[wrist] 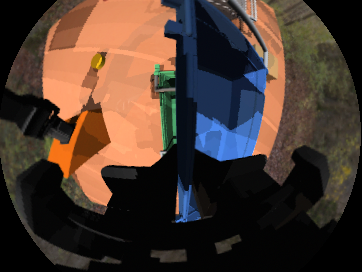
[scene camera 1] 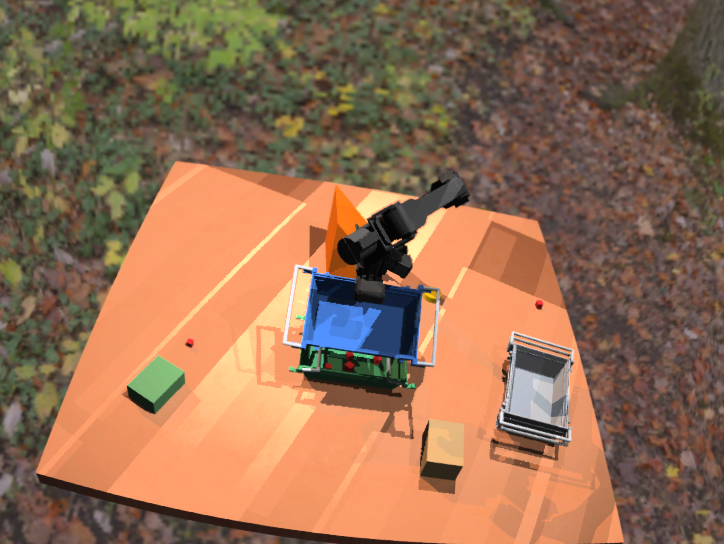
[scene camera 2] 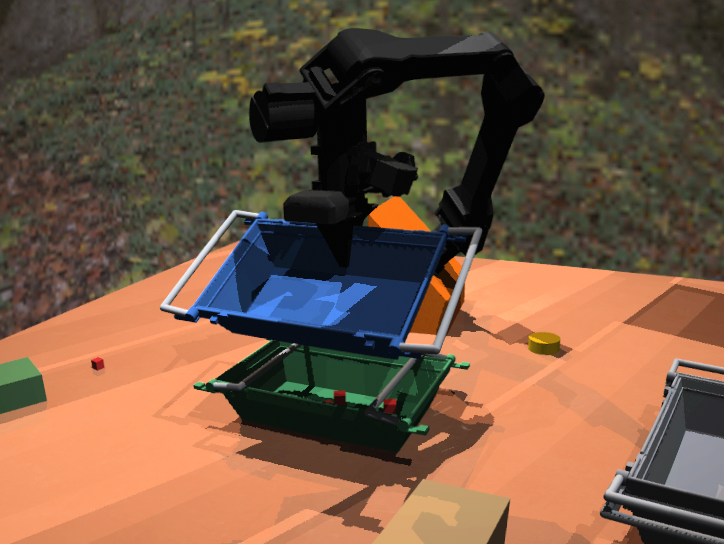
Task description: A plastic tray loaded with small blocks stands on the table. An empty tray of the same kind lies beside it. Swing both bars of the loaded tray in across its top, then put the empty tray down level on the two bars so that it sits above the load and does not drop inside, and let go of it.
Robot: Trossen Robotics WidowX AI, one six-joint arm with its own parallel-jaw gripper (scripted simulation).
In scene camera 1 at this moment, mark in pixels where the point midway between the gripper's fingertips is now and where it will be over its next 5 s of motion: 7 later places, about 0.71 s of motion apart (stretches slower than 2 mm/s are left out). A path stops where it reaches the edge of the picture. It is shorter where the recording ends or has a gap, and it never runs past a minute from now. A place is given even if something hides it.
My gripper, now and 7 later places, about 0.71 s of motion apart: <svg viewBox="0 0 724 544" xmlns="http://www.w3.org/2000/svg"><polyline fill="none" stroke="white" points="363,298 364,297 364,299 361,309 360,313 359,314 359,315 358,317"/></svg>
